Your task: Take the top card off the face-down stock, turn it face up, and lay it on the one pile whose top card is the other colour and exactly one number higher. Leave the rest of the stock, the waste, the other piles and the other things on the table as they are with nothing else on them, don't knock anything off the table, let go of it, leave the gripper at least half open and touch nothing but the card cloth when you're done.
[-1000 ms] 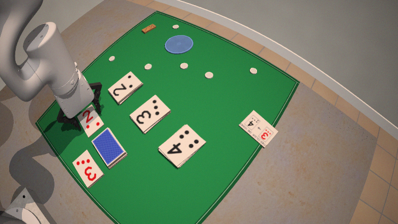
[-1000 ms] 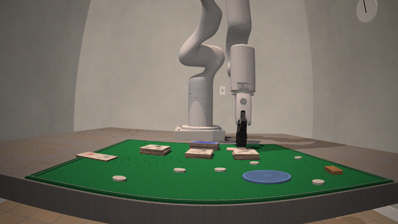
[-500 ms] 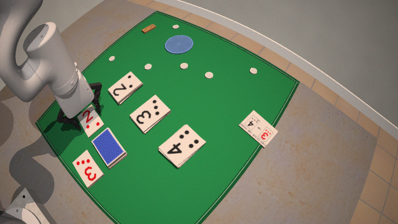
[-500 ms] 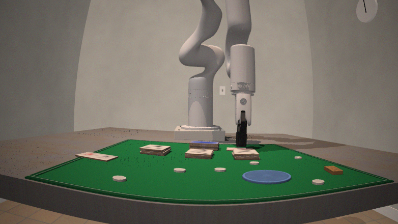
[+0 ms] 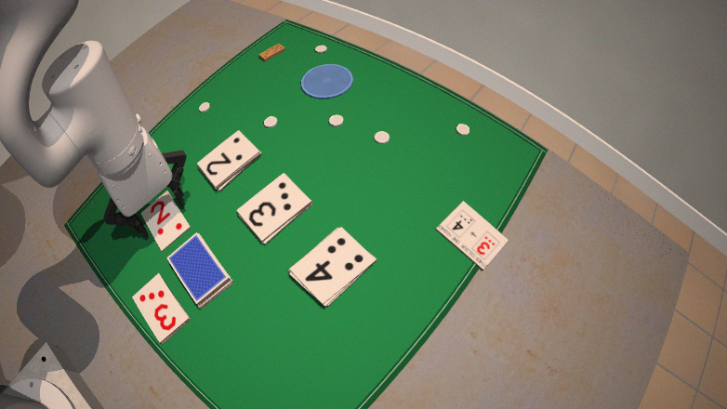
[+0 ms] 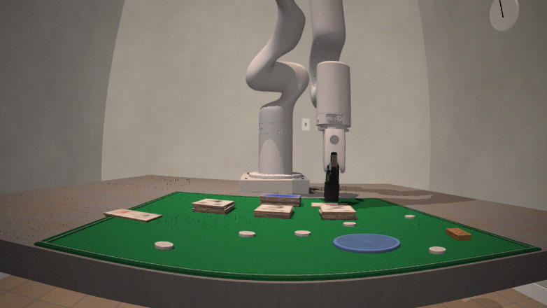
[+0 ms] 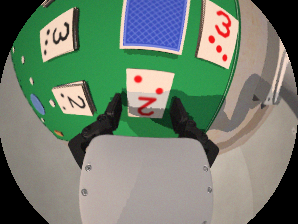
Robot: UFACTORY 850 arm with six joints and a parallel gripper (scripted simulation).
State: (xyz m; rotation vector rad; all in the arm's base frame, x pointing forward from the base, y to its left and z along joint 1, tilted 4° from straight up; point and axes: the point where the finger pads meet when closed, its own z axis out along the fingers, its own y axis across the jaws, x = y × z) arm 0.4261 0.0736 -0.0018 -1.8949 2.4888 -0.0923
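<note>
My gripper is now 3 cm above the card. Round my hand: green card cloth (15 cm ahead, 13 cm to the right, 4 cm below).
</note>
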